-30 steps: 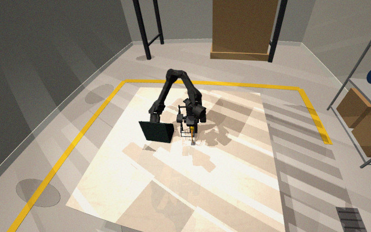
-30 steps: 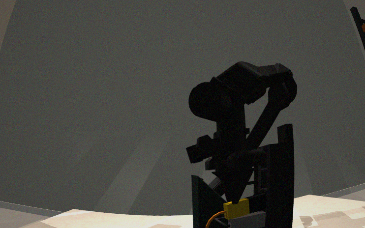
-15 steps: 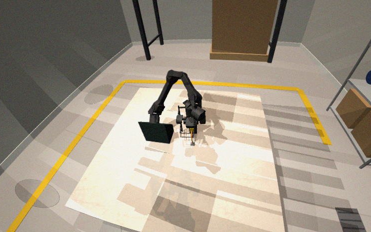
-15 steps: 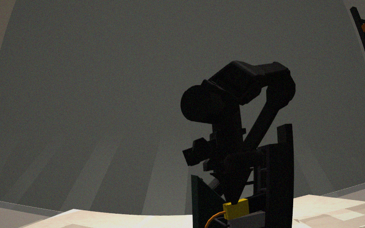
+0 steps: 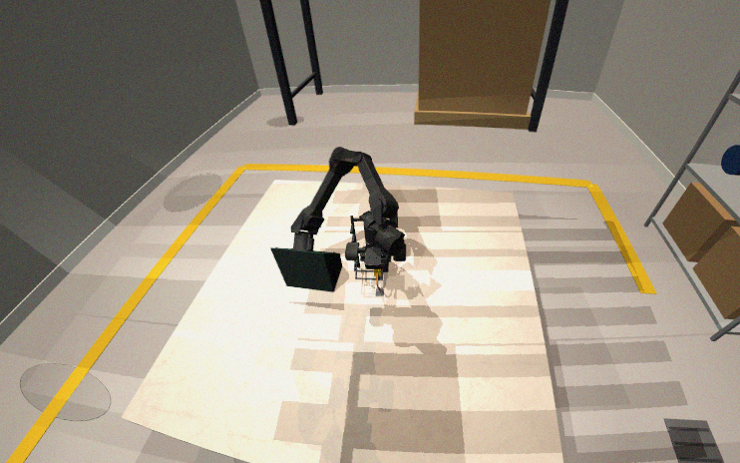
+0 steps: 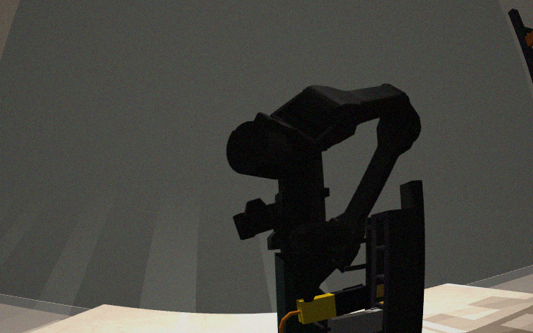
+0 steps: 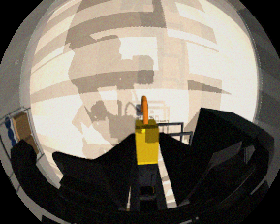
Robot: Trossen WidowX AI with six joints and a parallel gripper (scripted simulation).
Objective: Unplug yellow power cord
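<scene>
Right now my gripper tip is 3 cm to the right of the yellow plug and 1 cm past it.
</scene>
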